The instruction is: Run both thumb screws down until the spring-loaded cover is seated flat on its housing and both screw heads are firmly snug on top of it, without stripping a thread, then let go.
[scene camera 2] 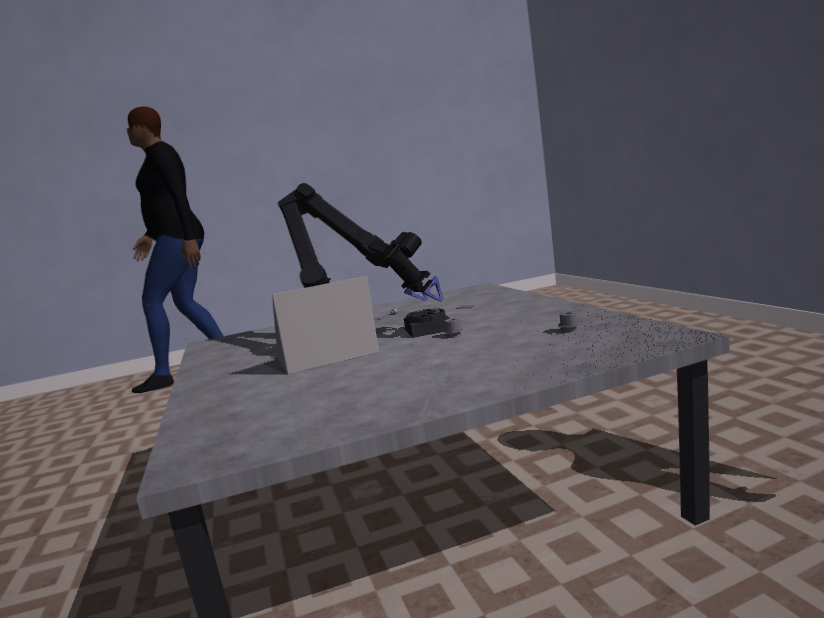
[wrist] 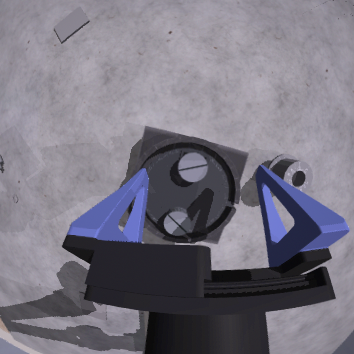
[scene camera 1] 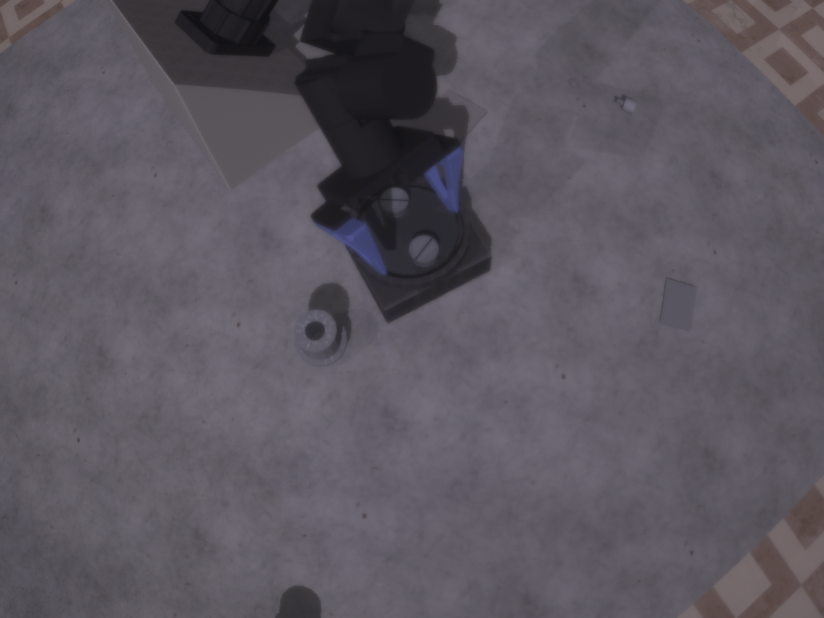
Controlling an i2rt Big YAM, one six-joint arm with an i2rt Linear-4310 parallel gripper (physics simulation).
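Places are measured from the arm's base along level axes (x ahead, y left, z up), in millimetres.
Where they show: gripper, between the fingertips: (scene camera 2: 434, 300) (wrist: 201, 171) (scene camera 1: 419, 240); arm's base, origin of its link: (scene camera 2: 321, 317) (scene camera 1: 222, 38).
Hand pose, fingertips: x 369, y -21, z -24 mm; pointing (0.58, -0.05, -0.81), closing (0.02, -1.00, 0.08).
Note:
Things, the pixels of their top centre, and the offset from my fingertips.
- dark square housing, centre of its top: (scene camera 1: 409, 227) (wrist: 184, 194) (scene camera 2: 425, 313) dy +14, dx -32, dz -38 mm
- round dark cover, centre of its top: (scene camera 1: 409, 228) (wrist: 184, 193) (scene camera 2: 425, 313) dy +14, dx -31, dz -40 mm
- grey hollow cylinder, centre of its top: (scene camera 1: 314, 330) (wrist: 298, 178) (scene camera 2: 452, 319) dy -128, dx -19, dz -44 mm
- flat grey plate, centre of its top: (scene camera 1: 678, 304) (wrist: 70, 22) dy +186, dx +229, dz -91 mm
The dark square housing (scene camera 1: 439, 286) (scene camera 2: 425, 325) (wrist: 231, 156) stands on the table, with the round dark cover (scene camera 1: 425, 216) (wrist: 159, 192) inside its rim. Two slotted silver screw heads show on the cover: one (scene camera 1: 423, 249) (wrist: 192, 167) toward the front in scene camera 1, the other (scene camera 1: 394, 201) (wrist: 176, 222) nearer the arm. Whether the cover is fully flat and the heads touch it is not clear. My gripper (scene camera 1: 419, 241) (scene camera 2: 433, 299) (wrist: 201, 171) is wide open and empty above the housing, its blue fingers apart on either side of the front screw, touching neither screw.
A grey hollow cylinder (scene camera 1: 326, 343) (scene camera 2: 452, 325) (wrist: 285, 168) stands close beside the housing; another cylinder (scene camera 2: 567, 319) stands farther off. A pale board (scene camera 1: 239, 133) (scene camera 2: 326, 325) stands near the arm base. A flat grey plate (scene camera 1: 677, 304) (wrist: 71, 25) lies on the table. A person (scene camera 2: 166, 192) is behind it.

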